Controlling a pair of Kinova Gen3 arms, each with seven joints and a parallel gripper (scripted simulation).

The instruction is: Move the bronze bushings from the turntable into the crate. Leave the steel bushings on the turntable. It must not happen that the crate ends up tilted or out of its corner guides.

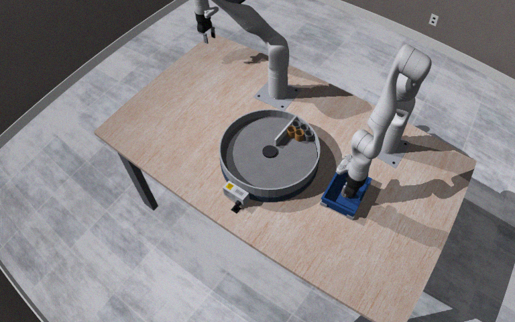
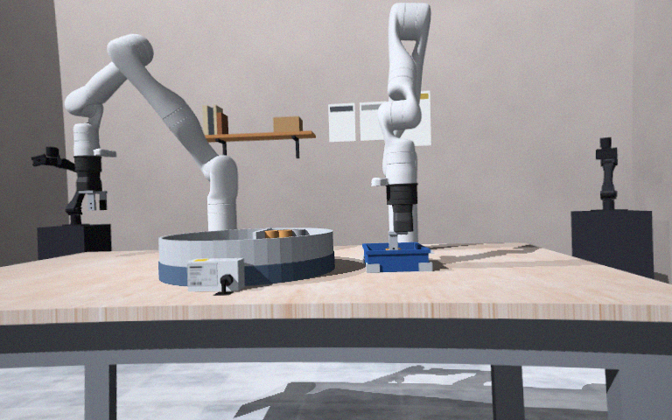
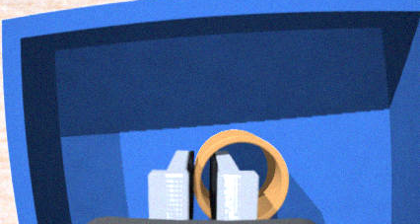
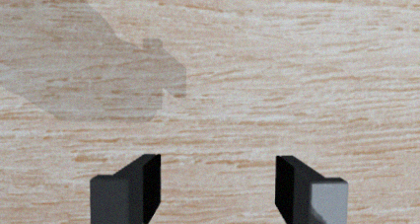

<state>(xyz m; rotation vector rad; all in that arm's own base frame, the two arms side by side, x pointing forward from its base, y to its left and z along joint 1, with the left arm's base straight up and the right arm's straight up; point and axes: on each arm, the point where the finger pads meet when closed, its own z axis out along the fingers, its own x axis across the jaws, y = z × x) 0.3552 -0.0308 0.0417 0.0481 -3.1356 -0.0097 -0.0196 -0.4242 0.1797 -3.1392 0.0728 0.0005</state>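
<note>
Now: the blue crate 2 cm below my left hand and 2 cm behind it. The rest, counted from my left hand: turntable (36 cm to the right, 1 cm ahead, 1 cm above).
</note>
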